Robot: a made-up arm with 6 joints. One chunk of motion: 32 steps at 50 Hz.
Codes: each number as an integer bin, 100 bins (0 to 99) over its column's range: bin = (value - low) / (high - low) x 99, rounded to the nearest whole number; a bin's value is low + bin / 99 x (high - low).
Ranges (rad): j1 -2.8..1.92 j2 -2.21..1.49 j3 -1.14..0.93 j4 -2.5..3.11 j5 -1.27..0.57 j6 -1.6..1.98
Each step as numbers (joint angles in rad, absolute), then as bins.
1 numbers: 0.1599 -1.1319 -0.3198 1.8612 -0.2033 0.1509
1 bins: 62 29 39 77 57 48
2 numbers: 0.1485 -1.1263 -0.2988 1.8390 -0.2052 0.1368
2 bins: 62 29 40 77 57 48
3 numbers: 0.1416 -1.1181 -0.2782 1.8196 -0.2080 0.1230
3 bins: 62 29 41 76 57 48
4 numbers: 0.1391 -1.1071 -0.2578 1.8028 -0.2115 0.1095
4 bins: 62 30 42 76 57 47
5 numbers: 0.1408 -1.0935 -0.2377 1.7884 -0.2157 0.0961
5 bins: 62 30 43 76 57 47
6 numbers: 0.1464 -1.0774 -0.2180 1.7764 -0.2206 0.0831
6 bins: 62 30 44 75 56 47
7 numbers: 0.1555 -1.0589 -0.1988 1.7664 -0.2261 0.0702
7 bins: 62 31 45 75 56 46
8 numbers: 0.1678 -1.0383 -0.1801 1.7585 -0.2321 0.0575
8 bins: 62 31 46 75 56 46
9 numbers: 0.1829 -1.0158 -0.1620 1.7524 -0.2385 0.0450
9 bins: 63 32 47 75 55 45
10 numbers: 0.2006 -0.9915 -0.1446 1.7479 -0.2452 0.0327
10 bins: 63 33 48 75 55 45
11 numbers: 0.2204 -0.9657 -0.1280 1.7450 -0.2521 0.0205
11 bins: 63 33 48 75 55 45
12 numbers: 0.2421 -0.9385 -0.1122 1.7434 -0.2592 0.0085
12 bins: 64 34 49 75 54 44
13 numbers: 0.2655 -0.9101 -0.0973 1.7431 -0.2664 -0.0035
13 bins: 64 35 50 75 54 44
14 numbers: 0.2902 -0.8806 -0.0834 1.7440 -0.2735 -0.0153
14 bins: 65 36 51 75 54 44
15 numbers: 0.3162 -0.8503 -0.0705 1.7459 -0.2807 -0.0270
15 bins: 65 36 51 75 53 43
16 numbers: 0.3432 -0.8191 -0.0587 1.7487 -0.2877 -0.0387
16 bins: 66 37 52 75 53 43
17 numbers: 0.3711 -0.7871 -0.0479 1.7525 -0.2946 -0.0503
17 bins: 67 38 52 75 52 43
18 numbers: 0.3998 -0.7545 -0.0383 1.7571 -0.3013 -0.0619
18 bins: 67 39 53 75 52 43
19 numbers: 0.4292 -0.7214 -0.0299 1.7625 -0.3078 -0.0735
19 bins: 68 40 53 75 52 42
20 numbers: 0.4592 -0.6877 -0.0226 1.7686 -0.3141 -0.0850
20 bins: 68 41 53 75 51 42
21 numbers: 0.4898 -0.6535 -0.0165 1.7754 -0.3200 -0.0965
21 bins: 69 42 54 75 51 42
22 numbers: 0.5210 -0.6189 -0.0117 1.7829 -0.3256 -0.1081
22 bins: 70 43 54 76 51 41
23 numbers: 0.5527 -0.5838 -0.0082 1.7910 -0.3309 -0.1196
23 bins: 70 44 54 76 51 41
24 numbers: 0.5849 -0.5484 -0.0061 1.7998 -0.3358 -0.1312
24 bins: 71 44 54 76 50 41
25 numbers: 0.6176 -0.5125 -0.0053 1.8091 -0.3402 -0.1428
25 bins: 72 45 54 76 50 40
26 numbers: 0.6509 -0.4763 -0.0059 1.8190 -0.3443 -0.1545
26 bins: 72 46 54 76 50 40
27 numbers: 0.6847 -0.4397 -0.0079 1.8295 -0.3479 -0.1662
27 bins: 73 47 54 76 50 40
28 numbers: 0.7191 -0.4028 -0.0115 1.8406 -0.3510 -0.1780
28 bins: 74 48 54 77 49 39
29 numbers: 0.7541 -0.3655 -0.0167 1.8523 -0.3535 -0.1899
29 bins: 75 49 54 77 49 39
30 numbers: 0.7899 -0.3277 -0.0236 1.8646 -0.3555 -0.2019
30 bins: 75 50 53 77 49 39
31 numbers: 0.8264 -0.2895 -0.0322 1.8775 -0.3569 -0.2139
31 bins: 76 51 53 77 49 38
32 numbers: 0.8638 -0.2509 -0.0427 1.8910 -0.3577 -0.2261
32 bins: 77 52 52 77 49 38
